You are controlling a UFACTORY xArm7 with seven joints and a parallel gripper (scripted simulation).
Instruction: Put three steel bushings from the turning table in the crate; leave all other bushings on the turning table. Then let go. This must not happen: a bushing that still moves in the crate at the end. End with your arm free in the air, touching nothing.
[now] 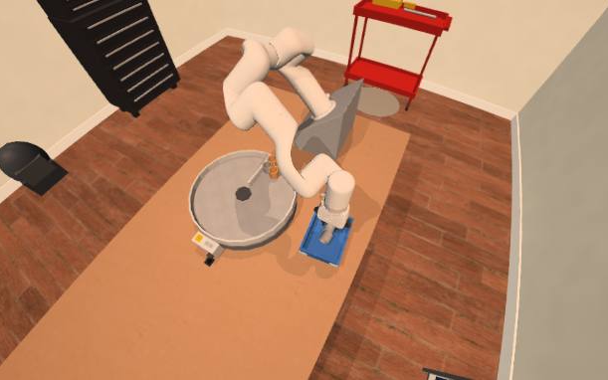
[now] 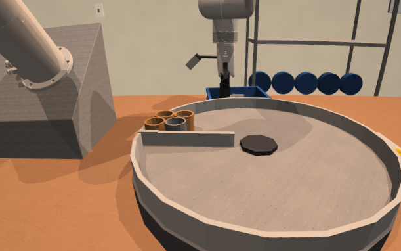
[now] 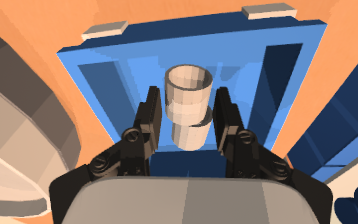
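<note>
My gripper is now 4 cm short of the blue crate and 3 cm above it. From my hand the other things lie so: round grey turning table: 1 cm behind, 36 cm to the right.
</note>
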